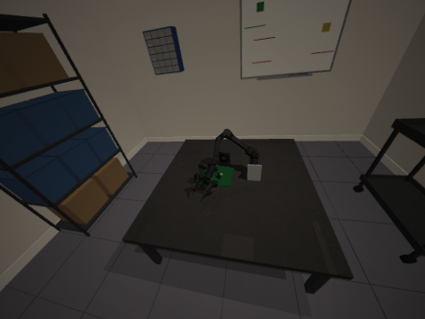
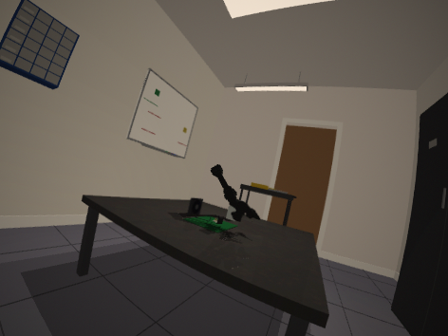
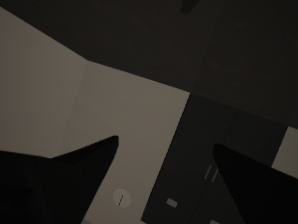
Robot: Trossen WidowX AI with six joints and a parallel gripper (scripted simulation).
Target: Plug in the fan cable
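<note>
Now: gripper tip 50 mm past the black plug, 260 mm to the left of it and 100 mm above it. From my gripper tip the other things lie so: green board (10 mm behind, 290 mm to the right, 140 mm below); black fan (50 mm behind, 480 mm to the right, 70 mm below).
</note>
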